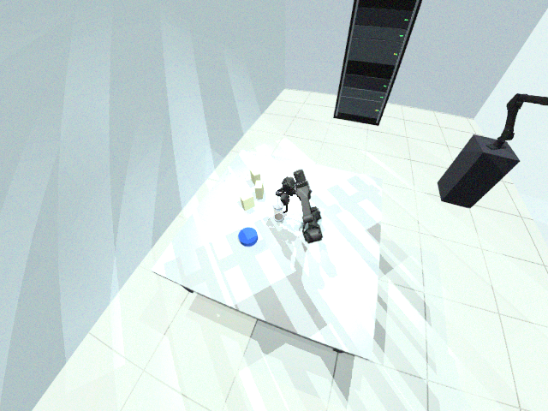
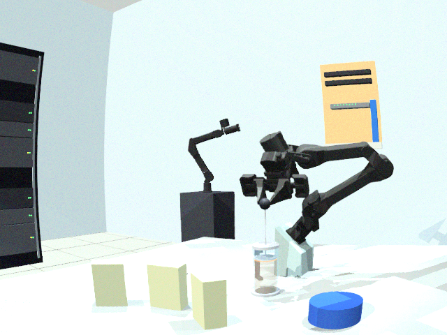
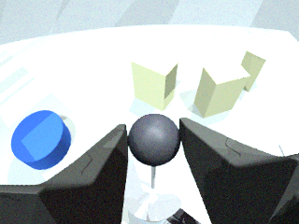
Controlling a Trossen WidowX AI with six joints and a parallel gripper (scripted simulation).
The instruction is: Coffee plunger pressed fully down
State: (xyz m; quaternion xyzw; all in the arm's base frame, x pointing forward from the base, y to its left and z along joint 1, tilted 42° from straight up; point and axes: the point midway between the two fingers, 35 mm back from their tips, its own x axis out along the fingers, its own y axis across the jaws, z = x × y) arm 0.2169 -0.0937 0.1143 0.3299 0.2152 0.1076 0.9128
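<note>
Right now the glass coffee press is 12 cm below my gripper tip, 2 cm behind it and 1 cm to the right of it. From my gripper tip the other things lie so: blue round puck: 23 cm to the left, 22 cm below, 11 cm ahead.
</note>
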